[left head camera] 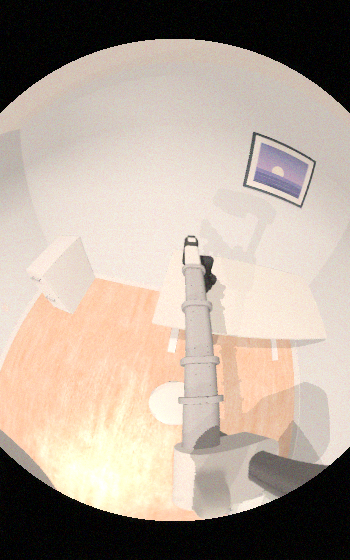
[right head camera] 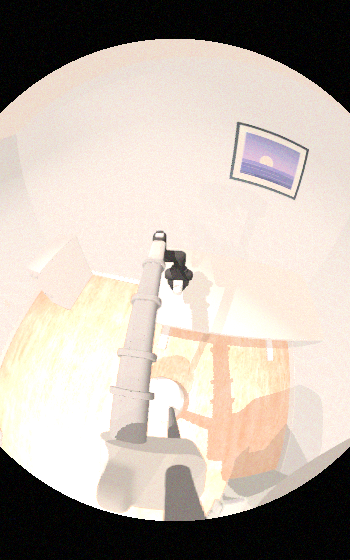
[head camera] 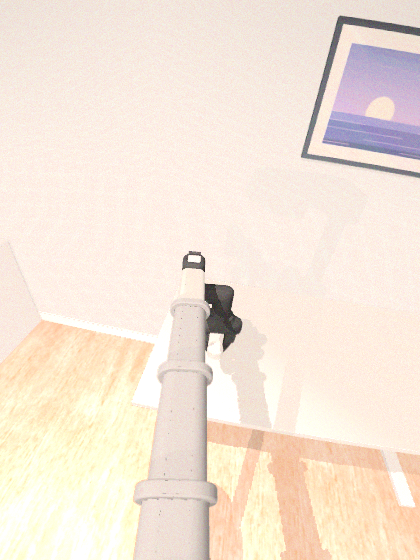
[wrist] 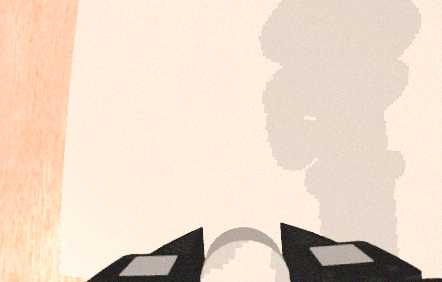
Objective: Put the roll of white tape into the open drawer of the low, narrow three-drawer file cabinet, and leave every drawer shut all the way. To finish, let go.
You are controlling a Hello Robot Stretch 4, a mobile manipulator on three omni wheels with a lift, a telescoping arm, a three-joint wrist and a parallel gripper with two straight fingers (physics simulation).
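Places are measured from the robot's base along level axes (x ahead, y left, z up), in centimetres.
Pixels of known places: gripper, fingertip midpoint: (right head camera: 177, 289) (head camera: 214, 349) (wrist: 242, 244); robot's base at its link origin: (left head camera: 172, 401) (right head camera: 160, 398).
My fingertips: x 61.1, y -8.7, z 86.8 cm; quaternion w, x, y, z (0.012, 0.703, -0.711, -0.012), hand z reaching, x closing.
Note:
Ahead of a thing's pixels: the offset from my fingertips to its top centre. "spot": to the spot under its first point. Level surfaces: height alone.
My gripper (head camera: 217, 341) (right head camera: 178, 285) (wrist: 242, 244) is shut on the roll of white tape {dx -1.4, dy +0.0, dz +2.4 cm} (head camera: 215, 345) (wrist: 245, 262), which shows between the two dark fingers at the bottom of the wrist view. The gripper hangs above the left part of the white table {dz -17.6 cm} (head camera: 330, 370) (left head camera: 270, 305) (wrist: 150, 150), and its shadow falls on the table top. In the left head view the arm partly hides the gripper. The white file cabinet {spot: dx +53.5, dy +135.0, dz -50.5 cm} (left head camera: 72, 275) (right head camera: 65, 277) stands at the far left against the wall, seen from its side. Its handles face left; which drawer is open I cannot tell.
A round white shape (left head camera: 166, 404) (right head camera: 167, 395) shows low beside the arm, in front of the table. Wooden floor {dz -89.6 cm} (head camera: 75, 425) (wrist: 30, 125) lies between the table and the cabinet. A framed sunset picture (head camera: 370, 100) (left head camera: 280, 170) (right head camera: 269, 160) hangs on the back wall.

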